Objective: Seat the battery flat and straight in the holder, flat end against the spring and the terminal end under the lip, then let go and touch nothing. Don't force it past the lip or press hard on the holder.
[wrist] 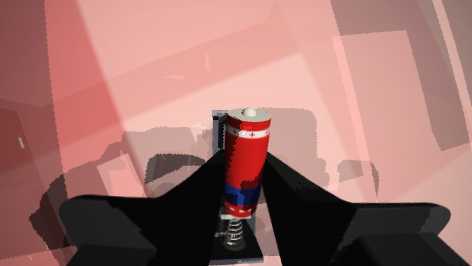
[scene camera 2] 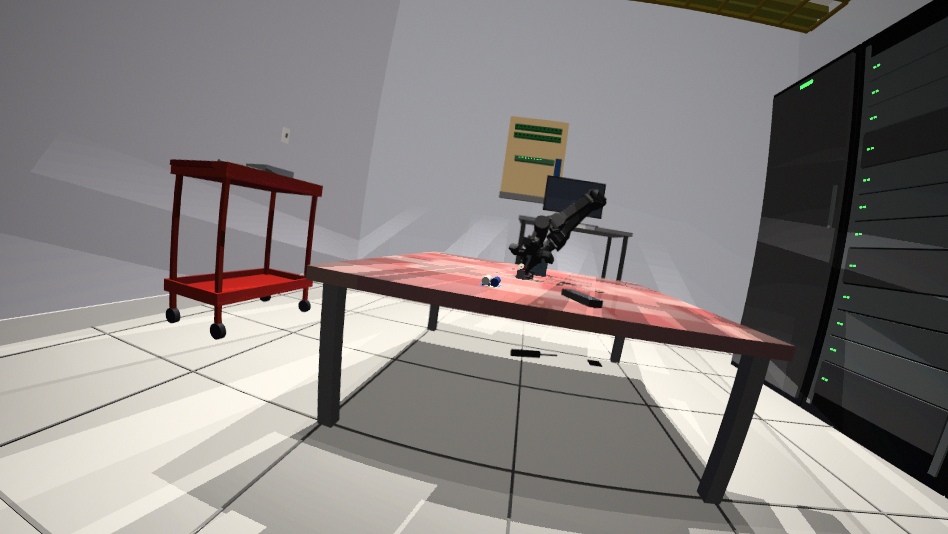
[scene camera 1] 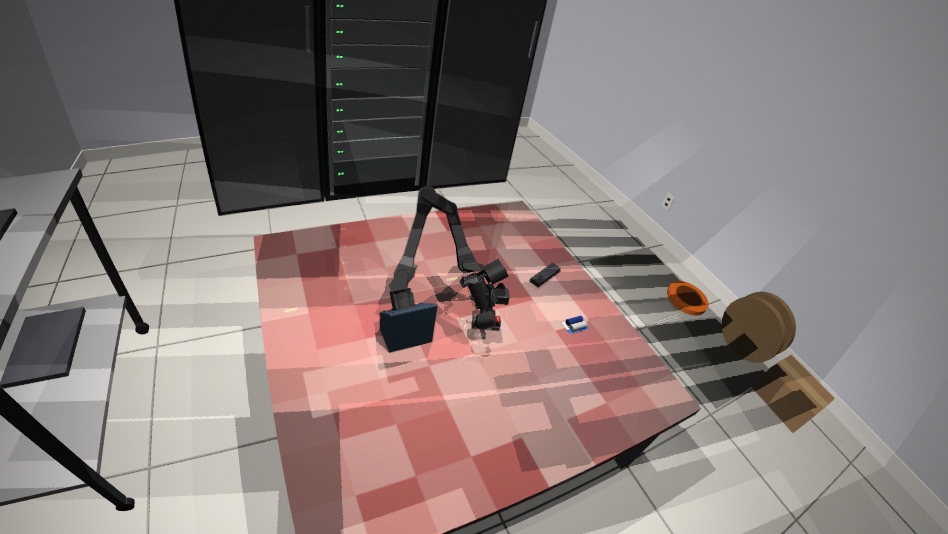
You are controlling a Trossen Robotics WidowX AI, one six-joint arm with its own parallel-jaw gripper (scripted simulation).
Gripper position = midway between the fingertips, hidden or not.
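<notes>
My gripper [scene camera 1: 492,322] in sight, likewise in the wrist view [wrist: 243,156] and scene camera 2 [scene camera 2: 523,271]. Battery [wrist: 247,134] visible.
</notes>
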